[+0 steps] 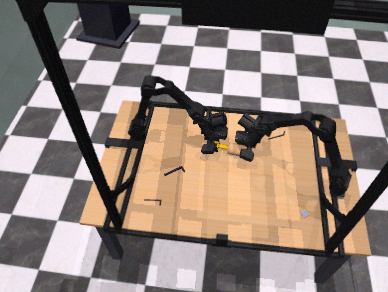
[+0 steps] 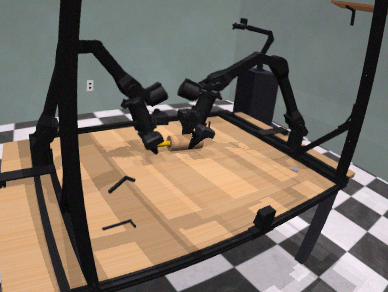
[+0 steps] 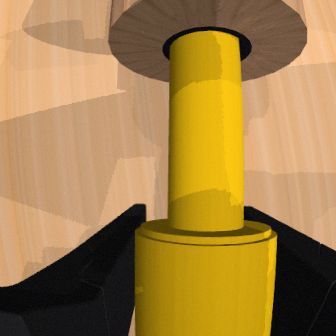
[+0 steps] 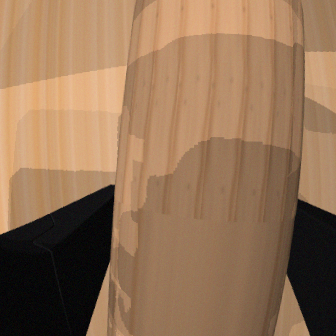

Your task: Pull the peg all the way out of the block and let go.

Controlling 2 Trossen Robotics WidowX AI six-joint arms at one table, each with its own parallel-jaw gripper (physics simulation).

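Frame: origin at the left arm's base, x ahead, y left, z up, level; millimetres.
Where they show: left gripper, fingertip midpoint: [image 1: 218, 148] [image 2: 155, 151] [image 3: 192, 216]; right gripper, fingertip midpoint: [image 2: 185, 145] [image 4: 196, 200]; left arm's base, origin of the base link: [image 1: 137, 137] [image 2: 42, 163]; right arm's base, origin of the base link: [image 1: 337, 189] [image 2: 294, 145].
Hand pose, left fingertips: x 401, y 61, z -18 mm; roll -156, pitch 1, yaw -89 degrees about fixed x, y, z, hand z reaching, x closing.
Things, the pixels of their top centre, and the offset from my left fingertips. "spot": a spot on its surface instead.
- yellow peg, middle of its top: [image 3: 221, 118] [image 2: 162, 138] [image 1: 223, 144] dx +25, dy +1, dz +47 mm
- round wooden block, middle of its top: [image 4: 221, 213] [image 2: 185, 134] [image 1: 241, 146] dx +111, dy +2, dz +54 mm
- small grey square, surface spot: [image 2: 294, 169] [image 1: 303, 214] spot: dx +444, dy -237, dz +1 mm
A yellow peg [image 1: 223, 146] [image 2: 164, 144] [image 3: 206, 285] has a thick head and a thinner shaft. The end of its shaft is in the dark hole of a round wooden block [image 1: 234, 149] [image 2: 178, 143] [image 3: 135, 45] [image 4: 215, 100]; a long stretch of shaft shows outside. Both lie roughly level, in line. My left gripper [image 1: 214, 145] [image 2: 153, 142] [image 3: 192, 216] is shut on the peg's head, a finger against each side. My right gripper [image 1: 243, 147] [image 2: 199, 138] [image 4: 196, 200] is shut on the block. The shaft's tip is hidden inside the block.
Black bent rods lie on the table: one [image 1: 174, 171] [image 2: 118, 185] left of the middle, another [image 1: 152, 200] [image 2: 119, 224] nearer the front, a third [image 1: 277, 136] behind the right gripper. A small grey square [image 1: 305, 213] [image 2: 294, 169] lies at the right. A black frame [image 1: 175, 240] borders the table.
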